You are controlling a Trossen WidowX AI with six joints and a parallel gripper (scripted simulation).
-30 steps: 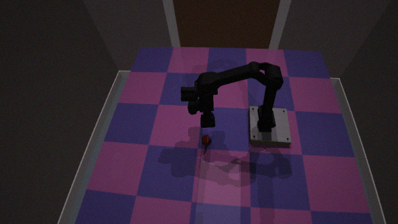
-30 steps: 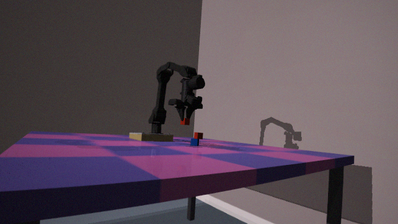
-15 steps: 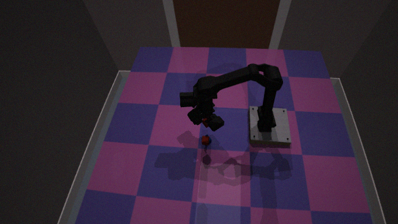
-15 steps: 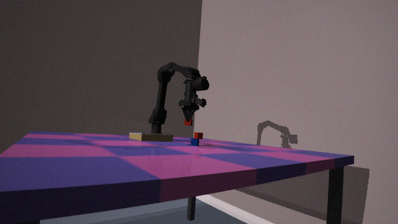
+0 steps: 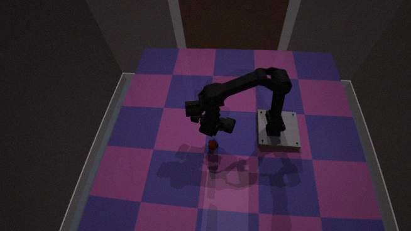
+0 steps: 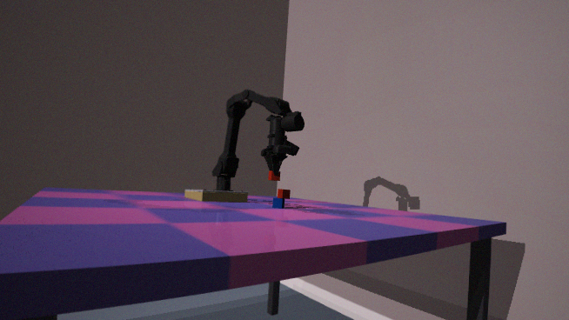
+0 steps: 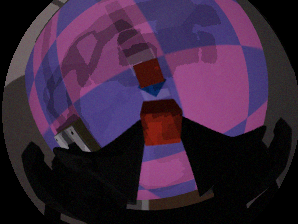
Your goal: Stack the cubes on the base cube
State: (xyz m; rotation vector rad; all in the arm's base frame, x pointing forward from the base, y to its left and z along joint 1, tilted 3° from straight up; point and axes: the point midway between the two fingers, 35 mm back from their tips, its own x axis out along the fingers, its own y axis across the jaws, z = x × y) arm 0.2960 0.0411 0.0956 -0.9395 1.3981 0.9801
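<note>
Now: the blue base cube 100 mm below my gripper tip and 30 mm to the left of it.
</note>
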